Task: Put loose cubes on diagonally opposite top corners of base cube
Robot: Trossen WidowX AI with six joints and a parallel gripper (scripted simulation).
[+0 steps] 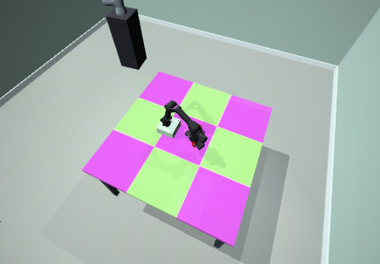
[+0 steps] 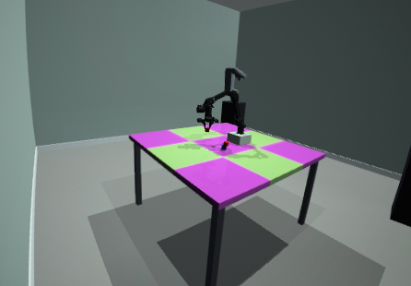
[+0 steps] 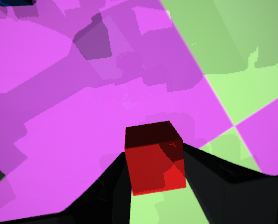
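Now: the red cube 220 mm to the left of my gripper tip, 70 mm below it and 10 mm behind it. The rest, counted from my gripper tip: blue cube 200 mm to the left, 110 mm below, 10 mm behind.
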